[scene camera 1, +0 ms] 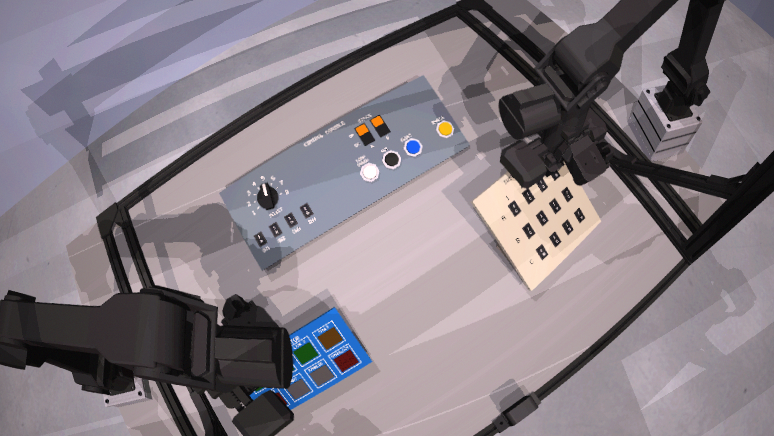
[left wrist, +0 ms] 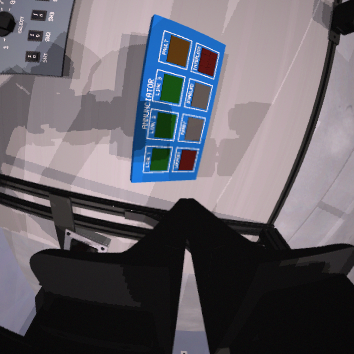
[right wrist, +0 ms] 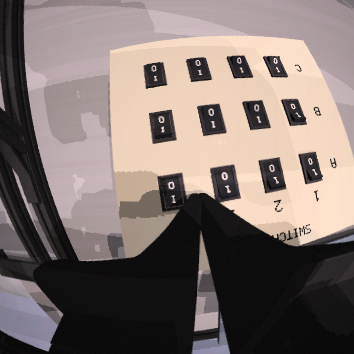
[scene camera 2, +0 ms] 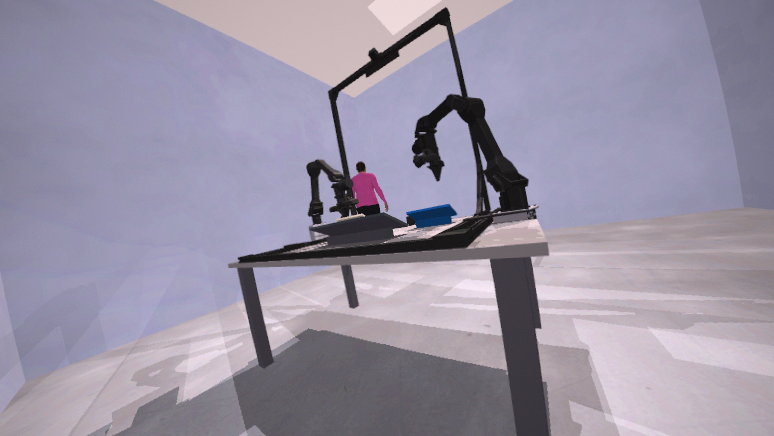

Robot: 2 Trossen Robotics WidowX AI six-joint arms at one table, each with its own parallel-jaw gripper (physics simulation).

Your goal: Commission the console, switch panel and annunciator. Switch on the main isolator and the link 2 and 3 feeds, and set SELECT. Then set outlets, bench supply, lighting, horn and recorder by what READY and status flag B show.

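Pixels of known places: left gripper, fingertip midpoint: [left wrist: 185, 204] [scene camera 2: 438, 181]; right gripper, fingertip midpoint: [scene camera 1: 546, 174] [right wrist: 197, 199]; left arm's base, origin of the base link: [scene camera 1: 119, 376] [scene camera 2: 515, 209]; right arm's base, origin of the base link: [scene camera 1: 673, 105] [scene camera 2: 317, 224].
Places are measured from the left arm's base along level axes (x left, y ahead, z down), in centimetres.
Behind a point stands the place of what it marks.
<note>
The grey control console [scene camera 1: 335, 189] @[z -2.8, x 19.5, y 49.5 cm] [left wrist: 35, 60] @[z -2.5, x 14.8, y 34.8 cm] has a SELECT knob [scene camera 1: 267, 196] @[z -6.4, x 20.4, y 38.8 cm] pointing near 5, two status flags [scene camera 1: 362, 133] @[z -5.2, x 26.8, y 56.6 cm] [scene camera 1: 380, 125] @[z -5.0, x 27.3, y 59.9 cm] with orange upper halves, and four small switches. The cream switch panel [scene camera 1: 533, 270] @[z -2.0, x -4.3, y 74.3 cm] [right wrist: 132, 155] @[z -5.5, x 6.6, y 85.8 cm] carries black rockers in rows A, B and C. The blue annunciator [scene camera 1: 363, 356] @[z -1.5, x -7.8, y 45.6 cm] [left wrist: 141, 172] @[z -4.9, x -6.2, y 26.9 cm] [scene camera 2: 431, 215] @[z -1.9, x -7.4, y 36.3 cm] shows dull green, brown and red windows; READY [left wrist: 191, 128] @[z -2.2, x -9.8, y 34.4 cm] is grey. My right gripper [right wrist: 197, 199] @[z -7.2, x 8.0, y 81.5 cm] is shut and empty, its tips by the row A rocker [right wrist: 171, 192] @[z -6.8, x 8.0, y 83.1 cm] in column 4. My left gripper [left wrist: 185, 204] @[z -15.9, x -9.9, y 31.2 cm] [scene camera 2: 438, 178] @[z -15.9, x -9.9, y 31.2 cm] is shut and empty, above the annunciator's near side.
On the console are white [scene camera 1: 369, 172] @[z -3.5, x 20.1, y 55.6 cm], black [scene camera 1: 391, 159] @[z -3.5, x 21.1, y 59.7 cm], blue [scene camera 1: 412, 146] @[z -3.6, x 22.3, y 63.7 cm] and yellow [scene camera 1: 445, 128] @[z -3.5, x 23.8, y 70.2 cm] round buttons. A black frame [scene camera 1: 292, 102] @[z 2.1, x 46.2, y 46.0 cm] [scene camera 2: 338, 132] @[z -70.1, x -11.4, y 104.7 cm] borders the table and rises over it. A person in pink [scene camera 2: 366, 189] stands behind the table in scene camera 2.
</note>
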